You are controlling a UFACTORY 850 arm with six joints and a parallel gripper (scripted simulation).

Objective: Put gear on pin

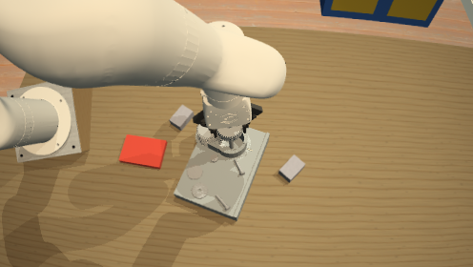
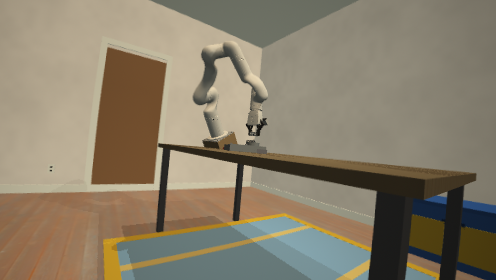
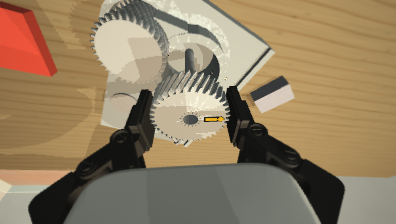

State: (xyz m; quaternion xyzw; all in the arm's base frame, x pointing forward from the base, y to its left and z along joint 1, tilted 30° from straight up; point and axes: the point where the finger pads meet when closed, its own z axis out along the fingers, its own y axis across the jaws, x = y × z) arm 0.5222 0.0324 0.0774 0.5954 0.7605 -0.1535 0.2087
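My hand is right at the pale toothed gear. Also, from my hand: flat red block: 240 mm behind, 20 mm to the right, 120 mm below.
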